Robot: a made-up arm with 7 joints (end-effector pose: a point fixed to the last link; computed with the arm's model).
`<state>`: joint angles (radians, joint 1 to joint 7).
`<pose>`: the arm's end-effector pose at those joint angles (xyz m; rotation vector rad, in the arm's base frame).
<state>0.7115 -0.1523 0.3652 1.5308 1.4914 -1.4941 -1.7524</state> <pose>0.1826 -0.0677 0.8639 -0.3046 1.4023 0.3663</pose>
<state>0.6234 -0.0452 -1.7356 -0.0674 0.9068 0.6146 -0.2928</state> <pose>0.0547 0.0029 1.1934 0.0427 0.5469 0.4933</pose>
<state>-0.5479 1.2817 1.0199 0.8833 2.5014 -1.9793 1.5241</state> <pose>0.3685 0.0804 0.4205 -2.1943 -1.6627 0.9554</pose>
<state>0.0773 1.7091 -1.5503 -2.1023 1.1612 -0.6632 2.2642</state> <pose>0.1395 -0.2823 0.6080 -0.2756 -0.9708 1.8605</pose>
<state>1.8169 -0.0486 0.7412 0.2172 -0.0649 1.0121 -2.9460</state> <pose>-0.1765 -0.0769 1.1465 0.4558 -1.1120 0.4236</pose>
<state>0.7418 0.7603 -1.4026 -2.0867 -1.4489 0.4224 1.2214</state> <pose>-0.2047 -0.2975 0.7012 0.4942 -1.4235 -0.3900</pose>
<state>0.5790 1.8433 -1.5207 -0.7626 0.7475 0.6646 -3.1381</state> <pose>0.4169 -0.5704 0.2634 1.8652 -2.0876 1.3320</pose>
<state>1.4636 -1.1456 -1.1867 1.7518 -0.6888 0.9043 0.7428</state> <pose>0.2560 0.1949 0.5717 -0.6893 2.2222 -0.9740</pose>
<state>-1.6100 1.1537 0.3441 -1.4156 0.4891 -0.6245 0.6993</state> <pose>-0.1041 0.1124 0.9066 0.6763 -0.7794 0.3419</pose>
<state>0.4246 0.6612 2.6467 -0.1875 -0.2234 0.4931 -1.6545</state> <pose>0.3854 -0.2713 1.0591 0.1493 0.5161 -1.2530</pose>
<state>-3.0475 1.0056 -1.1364 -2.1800 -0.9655 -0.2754 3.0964</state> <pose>-0.0031 0.2896 0.5577 -0.5906 1.8146 0.6274</pose>
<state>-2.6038 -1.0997 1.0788 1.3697 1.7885 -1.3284 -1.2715</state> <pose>0.2834 0.0406 0.8544 -0.7509 -0.2547 1.9990</pose>
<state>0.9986 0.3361 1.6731 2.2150 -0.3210 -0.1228 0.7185</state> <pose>-0.3266 -0.1777 0.6528 -2.1176 -1.2161 1.4795</pose>
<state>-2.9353 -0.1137 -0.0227 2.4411 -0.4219 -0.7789 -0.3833</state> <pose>-0.2463 0.1312 0.7015 1.7969 -1.1759 -2.0899</pose>
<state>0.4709 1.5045 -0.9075 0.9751 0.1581 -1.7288 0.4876</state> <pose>0.5557 -0.3036 0.5222 0.6935 0.6525 -0.4182</pose>
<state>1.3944 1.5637 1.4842 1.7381 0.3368 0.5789 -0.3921</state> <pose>-0.3301 -0.2701 0.4999 -1.3426 -0.7163 0.8824</pose>
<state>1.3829 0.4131 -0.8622 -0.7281 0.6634 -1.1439 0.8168</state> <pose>-0.2054 0.0311 1.0008 0.1920 -1.6736 -2.0084</pose>
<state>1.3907 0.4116 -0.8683 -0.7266 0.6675 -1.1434 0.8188</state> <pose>-0.2059 0.0324 1.0011 0.1919 -1.6748 -2.0158</pose>
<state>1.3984 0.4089 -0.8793 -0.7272 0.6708 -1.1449 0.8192</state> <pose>-0.2077 0.0338 1.0000 0.1965 -1.6806 -2.0168</pose>
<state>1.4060 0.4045 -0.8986 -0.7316 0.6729 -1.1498 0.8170</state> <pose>-0.2118 0.0352 0.9968 0.2090 -1.6942 -2.0076</pose>
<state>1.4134 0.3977 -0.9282 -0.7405 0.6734 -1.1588 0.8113</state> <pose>-0.2186 0.0364 0.9907 0.2311 -1.7171 -1.9852</pose>
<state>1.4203 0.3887 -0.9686 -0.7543 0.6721 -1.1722 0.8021</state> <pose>-0.2280 0.0372 0.9815 0.2637 -1.7493 -1.9488</pose>
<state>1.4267 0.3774 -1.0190 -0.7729 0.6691 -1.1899 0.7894</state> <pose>-0.2393 0.0371 0.9693 0.3058 -1.7902 -1.8991</pose>
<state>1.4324 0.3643 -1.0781 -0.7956 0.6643 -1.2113 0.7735</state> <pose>-0.2518 0.0356 0.9543 0.3564 -1.8374 -1.8376</pose>
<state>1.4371 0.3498 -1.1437 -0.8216 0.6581 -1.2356 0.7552</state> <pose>-0.2644 0.0324 0.9371 0.4137 -1.8884 -1.7673</pose>
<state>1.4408 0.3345 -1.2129 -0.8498 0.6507 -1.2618 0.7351</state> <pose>-0.2762 0.0274 0.9185 0.4751 -1.9407 -1.6916</pose>
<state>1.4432 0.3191 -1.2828 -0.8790 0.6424 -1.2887 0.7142</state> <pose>-0.2863 0.0207 0.8995 0.5386 -1.9914 -1.6142</pose>
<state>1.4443 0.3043 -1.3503 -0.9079 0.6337 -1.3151 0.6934</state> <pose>-0.2941 0.0128 0.8810 0.6012 -2.0382 -1.5392</pose>
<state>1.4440 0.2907 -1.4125 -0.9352 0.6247 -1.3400 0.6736</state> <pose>-0.2997 0.0042 0.8639 0.6604 -2.0795 -1.4695</pose>
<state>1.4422 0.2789 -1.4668 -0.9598 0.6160 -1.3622 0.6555</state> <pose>-0.3031 -0.0043 0.8490 0.7139 -2.1141 -1.4080</pose>
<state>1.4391 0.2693 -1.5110 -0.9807 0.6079 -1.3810 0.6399</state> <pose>-0.3048 -0.0121 0.8366 0.7591 -2.1417 -1.3567</pose>
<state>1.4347 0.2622 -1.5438 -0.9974 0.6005 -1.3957 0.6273</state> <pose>-0.3053 -0.0187 0.8271 0.7949 -2.1622 -1.3164</pose>
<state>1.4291 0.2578 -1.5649 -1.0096 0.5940 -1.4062 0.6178</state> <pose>-0.3052 -0.0240 0.8203 0.8206 -2.1761 -1.2871</pose>
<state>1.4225 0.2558 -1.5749 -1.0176 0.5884 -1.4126 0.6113</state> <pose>-0.3048 -0.0279 0.8161 0.8364 -2.1841 -1.2677</pose>
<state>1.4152 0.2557 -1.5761 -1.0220 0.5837 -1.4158 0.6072</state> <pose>-0.3043 -0.0306 0.8140 0.8440 -2.1877 -1.2563</pose>
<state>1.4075 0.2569 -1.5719 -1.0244 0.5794 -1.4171 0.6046</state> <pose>-0.3038 -0.0326 0.8130 0.8468 -2.1886 -1.2497</pose>
